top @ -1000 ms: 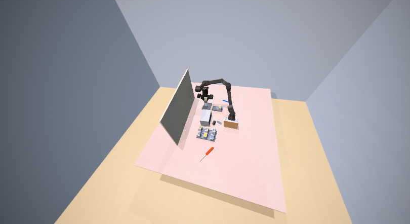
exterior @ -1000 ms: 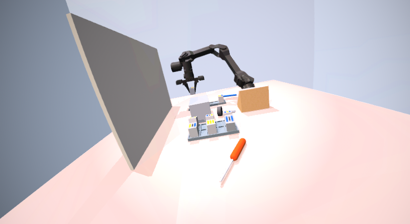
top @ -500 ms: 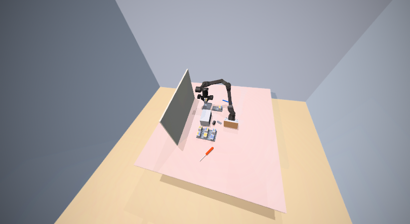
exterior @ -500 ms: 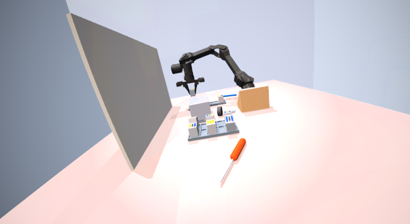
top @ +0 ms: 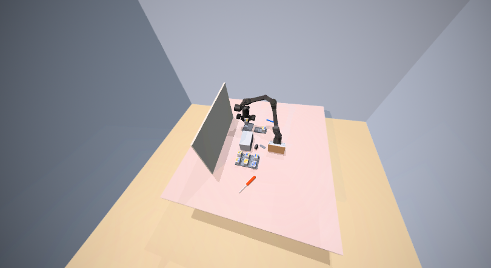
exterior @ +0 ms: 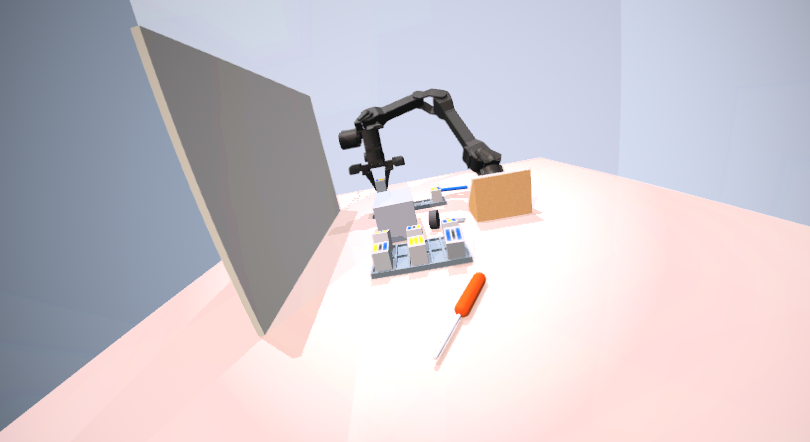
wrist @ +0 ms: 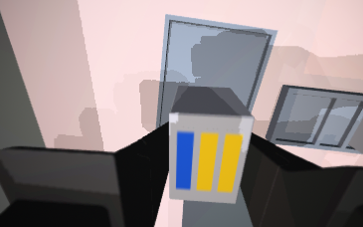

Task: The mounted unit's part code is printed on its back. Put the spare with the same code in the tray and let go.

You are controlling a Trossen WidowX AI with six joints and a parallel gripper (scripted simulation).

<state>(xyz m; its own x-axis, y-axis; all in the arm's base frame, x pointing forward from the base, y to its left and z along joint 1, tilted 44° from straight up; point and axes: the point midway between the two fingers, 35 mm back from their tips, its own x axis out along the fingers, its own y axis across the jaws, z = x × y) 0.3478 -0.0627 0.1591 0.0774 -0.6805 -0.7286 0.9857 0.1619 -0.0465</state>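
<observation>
The grey tray is 8 cm below my gripper tip and 1 cm behind it. Also, from my gripper tip: grey mounted unit (20 cm to the left, 7 cm behind, 3 cm below); grey spare block (2 cm above); rack (15 cm behind, 7 cm below).
</observation>
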